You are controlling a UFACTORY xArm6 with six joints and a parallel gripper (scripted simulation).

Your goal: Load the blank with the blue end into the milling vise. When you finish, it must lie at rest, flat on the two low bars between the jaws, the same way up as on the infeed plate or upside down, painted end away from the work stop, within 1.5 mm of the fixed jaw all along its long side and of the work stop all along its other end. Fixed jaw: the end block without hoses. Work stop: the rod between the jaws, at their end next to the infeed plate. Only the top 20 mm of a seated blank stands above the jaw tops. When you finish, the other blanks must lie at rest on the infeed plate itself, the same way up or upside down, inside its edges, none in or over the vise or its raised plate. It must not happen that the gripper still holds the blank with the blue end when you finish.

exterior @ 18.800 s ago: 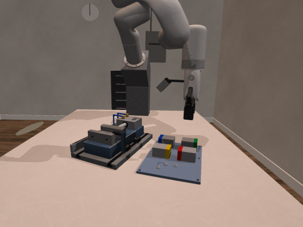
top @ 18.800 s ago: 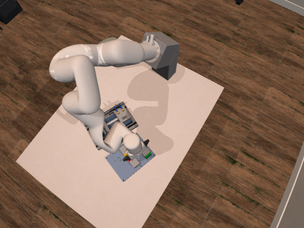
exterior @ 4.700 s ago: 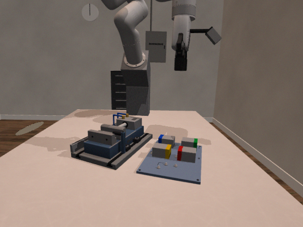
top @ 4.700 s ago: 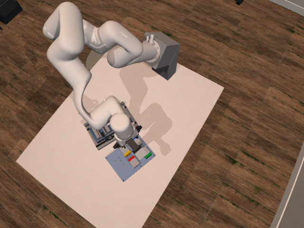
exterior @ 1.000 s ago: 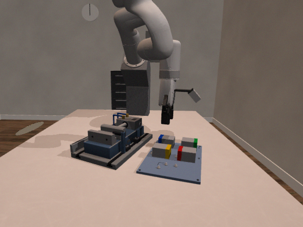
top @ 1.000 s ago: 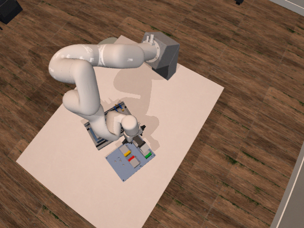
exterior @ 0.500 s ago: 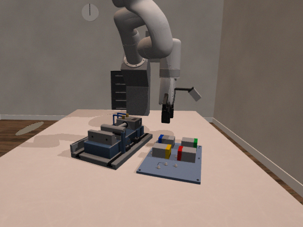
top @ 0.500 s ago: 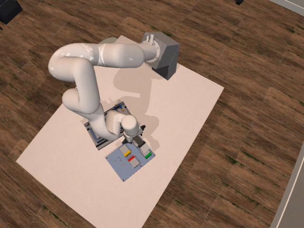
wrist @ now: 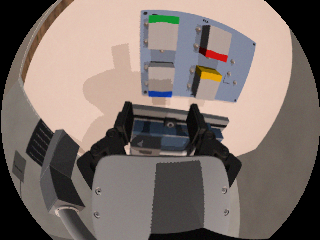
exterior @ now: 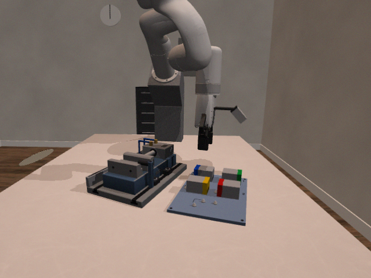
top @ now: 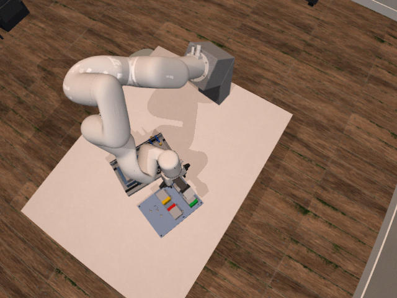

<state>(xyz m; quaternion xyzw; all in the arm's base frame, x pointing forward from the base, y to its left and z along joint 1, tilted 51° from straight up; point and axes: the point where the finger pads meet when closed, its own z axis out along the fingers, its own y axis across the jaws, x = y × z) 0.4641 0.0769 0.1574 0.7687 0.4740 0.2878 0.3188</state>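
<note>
Now: hand 10 cm above the blue-ended blank. The rest, counted from my hand: blue-grey infeed plate 10 cm ahead, 1 cm to the right, 13 cm below; yellow-ended blank 7 cm ahead, 5 cm to the right, 10 cm below; green-ended blank 5 cm ahead, 7 cm to the left, 10 cm below.
</note>
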